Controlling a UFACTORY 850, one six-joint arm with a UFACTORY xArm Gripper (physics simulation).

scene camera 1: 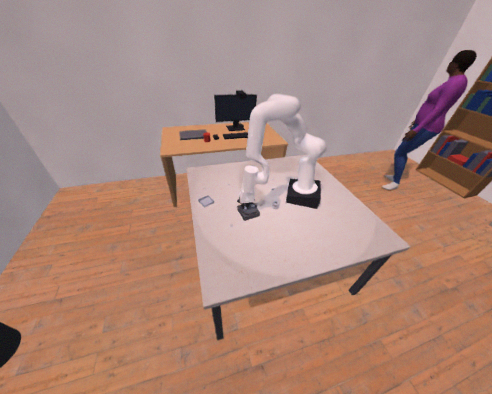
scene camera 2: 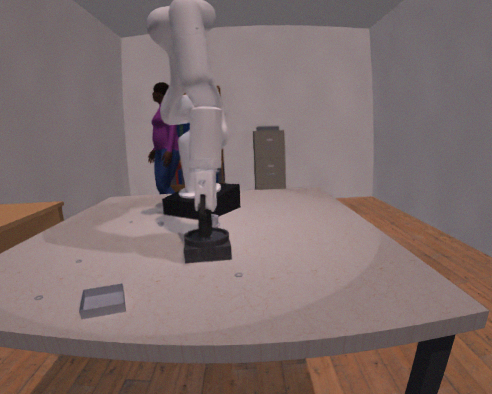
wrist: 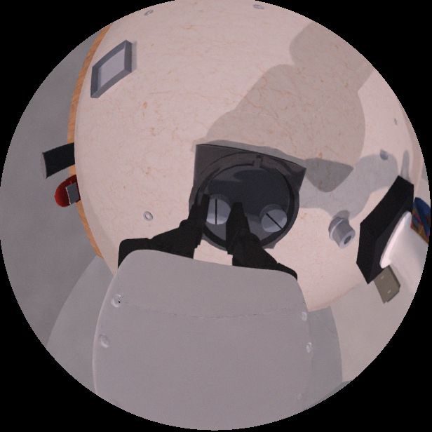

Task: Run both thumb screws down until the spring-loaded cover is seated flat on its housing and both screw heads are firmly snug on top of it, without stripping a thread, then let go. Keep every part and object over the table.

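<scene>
The dark square housing point(scene camera 1: 249, 215) point(scene camera 2: 207, 253) point(wrist: 212, 154) stands on the table, with the round dark cover point(wrist: 252, 185) inside its raised ring. Two light grey slotted screw heads show in the wrist view. My gripper point(scene camera 1: 247, 203) point(scene camera 2: 205, 234) point(wrist: 218, 209) points down into the ring and is shut on the left thumb screw point(wrist: 217, 212), one finger on each side of its head. The right thumb screw point(wrist: 274, 219) stands free beside the right finger, its slot slanted. Whether the cover lies flat is hidden by the ring and fingers.
A shallow grey tray point(scene camera 2: 102, 312) point(wrist: 128, 57) lies off to one side. A grey stepped cylinder point(scene camera 1: 275, 205) point(wrist: 341, 232) stands between the housing and the black robot base point(scene camera 1: 303, 197) point(wrist: 380, 220). A small flat ring point(scene camera 2: 238, 274) point(wrist: 148, 216) lies near the housing.
</scene>
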